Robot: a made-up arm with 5 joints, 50 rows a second.
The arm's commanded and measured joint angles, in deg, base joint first. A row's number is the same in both.
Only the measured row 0 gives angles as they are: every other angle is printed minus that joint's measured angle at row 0.
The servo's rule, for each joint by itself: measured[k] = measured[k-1] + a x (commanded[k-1-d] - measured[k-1]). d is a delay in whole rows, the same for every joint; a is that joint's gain. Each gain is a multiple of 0.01, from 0.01 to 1. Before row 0 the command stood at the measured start. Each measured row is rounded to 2 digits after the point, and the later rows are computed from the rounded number. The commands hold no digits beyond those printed.
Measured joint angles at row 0:
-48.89, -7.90, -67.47, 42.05, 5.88
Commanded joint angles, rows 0 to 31:
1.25, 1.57, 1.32, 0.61, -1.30
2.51, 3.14, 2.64, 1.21, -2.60
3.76, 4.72, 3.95, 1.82, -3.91
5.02, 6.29, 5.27, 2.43, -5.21
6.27, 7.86, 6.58, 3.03, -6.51
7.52, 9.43, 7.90, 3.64, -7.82
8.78, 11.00, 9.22, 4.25, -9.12
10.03, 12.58, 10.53, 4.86, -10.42
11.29, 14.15, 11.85, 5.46, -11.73
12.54, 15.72, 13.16, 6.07, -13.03
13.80, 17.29, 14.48, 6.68, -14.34
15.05, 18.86, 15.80, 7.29, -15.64
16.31, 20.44, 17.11, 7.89, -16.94
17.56, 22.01, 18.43, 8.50, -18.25
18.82, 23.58, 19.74, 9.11, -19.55
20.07, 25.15, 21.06, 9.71, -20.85
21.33, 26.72, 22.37, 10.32, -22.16
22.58, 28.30, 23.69, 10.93, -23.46
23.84, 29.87, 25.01, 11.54, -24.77
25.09, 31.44, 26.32, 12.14, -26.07
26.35, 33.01, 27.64, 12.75, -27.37
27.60, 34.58, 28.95, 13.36, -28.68
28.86, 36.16, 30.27, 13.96, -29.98
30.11, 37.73, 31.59, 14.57, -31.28
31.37, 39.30, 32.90, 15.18, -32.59
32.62, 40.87, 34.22, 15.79, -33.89
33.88, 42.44, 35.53, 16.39, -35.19
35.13, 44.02, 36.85, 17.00, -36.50
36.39, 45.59, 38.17, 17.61, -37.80
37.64, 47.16, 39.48, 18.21, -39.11
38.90, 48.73, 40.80, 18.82, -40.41
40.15, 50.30, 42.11, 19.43, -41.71
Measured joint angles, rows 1 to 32:
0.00, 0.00, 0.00, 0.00, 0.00
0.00, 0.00, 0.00, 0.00, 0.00
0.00, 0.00, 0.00, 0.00, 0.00
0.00, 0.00, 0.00, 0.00, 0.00
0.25, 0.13, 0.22, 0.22, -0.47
0.70, 0.37, 0.63, 0.58, -1.24
1.31, 0.72, 1.19, 1.03, -2.20
2.05, 1.17, 1.88, 1.53, -3.28
2.89, 1.71, 2.68, 2.07, -4.44
3.82, 2.33, 3.57, 2.64, -5.66
4.81, 3.02, 4.53, 3.22, -6.91
5.85, 3.78, 5.55, 3.81, -8.17
6.94, 4.61, 6.62, 4.40, -9.45
8.06, 5.50, 7.73, 5.00, -10.74
9.21, 6.44, 8.88, 5.60, -12.04
10.38, 7.43, 10.06, 6.21, -13.34
11.57, 8.47, 11.26, 6.81, -14.64
12.77, 9.55, 12.48, 7.42, -15.94
13.98, 10.67, 13.71, 8.03, -17.24
15.20, 11.83, 14.96, 8.63, -18.54
16.43, 13.02, 16.22, 9.24, -19.84
17.66, 14.24, 17.49, 9.85, -21.14
18.90, 15.49, 18.77, 10.46, -22.45
20.14, 16.77, 20.05, 11.06, -23.75
21.38, 18.07, 21.34, 11.67, -25.05
22.62, 19.39, 22.63, 12.28, -26.36
23.87, 20.73, 23.93, 12.88, -27.66
25.12, 22.09, 25.23, 13.49, -28.96
26.37, 23.47, 26.53, 14.10, -30.27
27.62, 24.86, 27.84, 14.71, -31.57
28.87, 26.27, 29.15, 15.31, -32.87
30.12, 27.69, 30.46, 15.92, -34.18
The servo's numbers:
d 4
a 0.20 0.08 0.17 0.36 0.36

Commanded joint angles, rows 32 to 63:
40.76, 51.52, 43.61, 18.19, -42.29
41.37, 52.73, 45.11, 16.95, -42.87
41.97, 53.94, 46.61, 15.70, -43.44
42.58, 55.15, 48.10, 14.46, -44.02
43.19, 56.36, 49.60, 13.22, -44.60
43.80, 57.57, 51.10, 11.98, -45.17
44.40, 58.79, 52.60, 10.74, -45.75
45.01, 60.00, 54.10, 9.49, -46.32
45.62, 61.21, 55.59, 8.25, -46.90
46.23, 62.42, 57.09, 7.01, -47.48
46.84, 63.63, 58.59, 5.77, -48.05
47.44, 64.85, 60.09, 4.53, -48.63
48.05, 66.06, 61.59, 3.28, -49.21
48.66, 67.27, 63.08, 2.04, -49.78
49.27, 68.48, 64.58, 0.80, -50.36
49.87, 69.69, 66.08, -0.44, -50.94
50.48, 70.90, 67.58, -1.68, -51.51
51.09, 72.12, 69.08, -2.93, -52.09
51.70, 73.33, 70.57, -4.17, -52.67
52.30, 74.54, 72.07, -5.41, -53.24
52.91, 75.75, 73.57, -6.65, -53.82
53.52, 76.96, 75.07, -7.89, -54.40
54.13, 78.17, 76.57, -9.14, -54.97
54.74, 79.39, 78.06, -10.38, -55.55
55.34, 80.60, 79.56, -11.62, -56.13
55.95, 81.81, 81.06, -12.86, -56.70
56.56, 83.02, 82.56, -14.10, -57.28
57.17, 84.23, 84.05, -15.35, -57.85
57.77, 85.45, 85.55, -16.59, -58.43
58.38, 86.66, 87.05, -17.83, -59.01
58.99, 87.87, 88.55, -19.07, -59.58
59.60, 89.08, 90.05, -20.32, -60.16
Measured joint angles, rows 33 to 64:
31.37, 29.12, 31.77, 16.53, -35.48
32.62, 30.56, 33.08, 17.13, -36.79
33.88, 32.01, 34.39, 17.74, -38.09
35.13, 33.47, 35.70, 18.35, -39.39
36.26, 34.91, 37.04, 18.29, -40.43
37.28, 36.34, 38.41, 17.81, -41.31
38.22, 37.75, 39.80, 17.05, -42.08
39.09, 39.14, 41.21, 16.12, -42.78
39.91, 40.52, 42.64, 15.08, -43.44
40.69, 41.88, 44.08, 13.96, -44.06
41.43, 43.23, 45.53, 12.80, -44.67
42.15, 44.57, 46.99, 11.61, -45.26
42.84, 45.90, 48.45, 10.40, -45.85
43.52, 47.22, 49.92, 9.18, -46.44
44.18, 48.53, 51.39, 7.95, -47.02
44.83, 49.84, 52.87, 6.72, -47.60
45.47, 51.14, 54.35, 5.48, -48.18
46.11, 52.43, 55.83, 4.24, -48.76
46.74, 53.71, 57.32, 3.00, -49.34
47.37, 54.99, 58.81, 1.76, -49.92
47.99, 56.26, 60.30, 0.52, -50.49
48.61, 57.53, 61.79, -0.72, -51.07
49.23, 58.79, 63.28, -1.96, -51.65
49.84, 60.05, 64.77, -3.20, -52.22
50.45, 61.31, 66.27, -4.44, -52.80
51.06, 62.56, 67.77, -5.68, -53.38
51.67, 63.81, 69.27, -6.93, -53.95
52.28, 65.06, 70.76, -8.17, -54.53
52.89, 66.30, 72.26, -9.41, -55.11
53.50, 67.54, 73.76, -10.65, -55.68
54.11, 68.78, 75.26, -11.89, -56.26
54.72, 70.02, 76.75, -13.14, -56.83

